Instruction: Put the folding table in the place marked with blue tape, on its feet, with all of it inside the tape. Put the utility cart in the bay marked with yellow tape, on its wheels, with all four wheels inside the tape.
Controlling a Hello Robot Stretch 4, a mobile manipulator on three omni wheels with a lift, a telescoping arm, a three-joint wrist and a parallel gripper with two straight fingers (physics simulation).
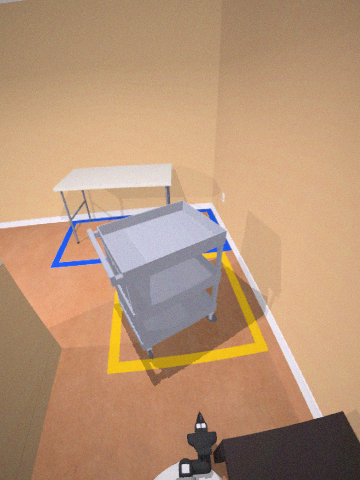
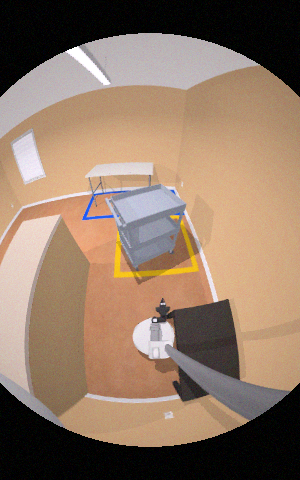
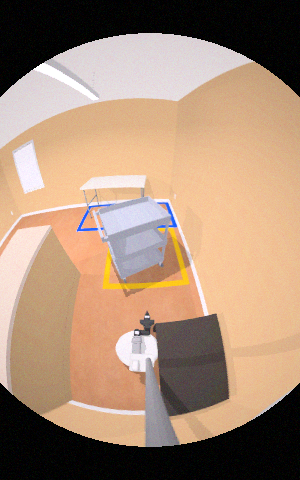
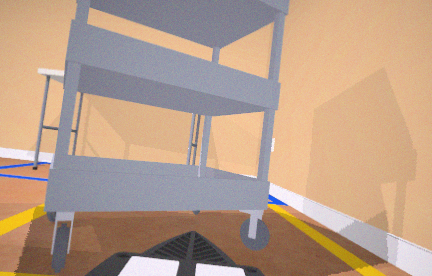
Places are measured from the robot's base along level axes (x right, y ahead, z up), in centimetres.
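Pixels of known places: gripper, fingertip midpoint: (image 1: 199,411) (image 2: 161,297) (image 3: 146,310) (image 4: 190,252).
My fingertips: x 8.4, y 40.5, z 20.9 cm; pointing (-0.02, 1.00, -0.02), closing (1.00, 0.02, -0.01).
Note:
Behind a point stands the place of what it marks.
The grey utility cart (image 1: 165,235) {x -5.8, y 118.5, z 76.6 cm} (image 2: 150,202) {x -5.2, y 118.8, z 76.6 cm} (image 3: 132,216) {x -8.4, y 115.9, z 76.6 cm} (image 4: 160,190) {x -2.7, y 93.0, z 15.4 cm} stands upright, turned askew in the yellow tape bay (image 1: 200,357) {x 14.2, y 80.6, z -2.7 cm} (image 2: 155,273) {x 4.0, y 78.2, z -2.7 cm} (image 3: 150,286) {x 12.7, y 78.0, z -3.0 cm} (image 4: 325,240) {x 57.2, y 129.3, z -2.7 cm}. Its near left wheel is close to the front strip; its near right wheel is inside. The far wheels are mostly hidden. The white folding table (image 1: 117,177) {x -58.9, y 237.3, z 71.5 cm} (image 2: 122,170) {x -53.2, y 226.3, z 71.5 cm} (image 3: 115,182) {x -53.8, y 230.9, z 71.5 cm} (image 4: 51,73) {x -113.4, y 218.9, z 68.5 cm} stands upright at the blue tape (image 1: 75,263) {x -109.4, y 186.2, z -2.7 cm} (image 2: 97,218) {x -103.4, y 186.3, z -3.5 cm} (image 3: 90,229) {x -104.7, y 185.9, z -3.4 cm}. Its front left foot is inside; the cart hides its right feet. My gripper (image 1: 200,415) {x 8.4, y 40.5, z 20.9 cm} (image 2: 162,301) {x 8.4, y 40.5, z 20.9 cm} (image 3: 147,315) {x 8.4, y 40.5, z 20.9 cm} (image 4: 190,252) {x 8.4, y 40.5, z 20.9 cm} is shut and empty, short of the cart.
A dark table-like piece (image 1: 295,450) {x 43.3, y 17.9, z 42.3 cm} (image 2: 207,345) {x 43.0, y -11.7, z 42.2 cm} (image 3: 192,360) {x 44.1, y -10.8, z 42.3 cm} stands close to the right of my base. A tall tan partition (image 1: 25,350) {x -87.0, y 66.3, z 38.6 cm} (image 2: 55,310) {x -81.9, y 11.0, z 55.4 cm} (image 3: 40,320) {x -81.5, y 6.1, z 54.6 cm} runs along the left. The right wall passes close beside the yellow bay; the back wall is behind the folding table.

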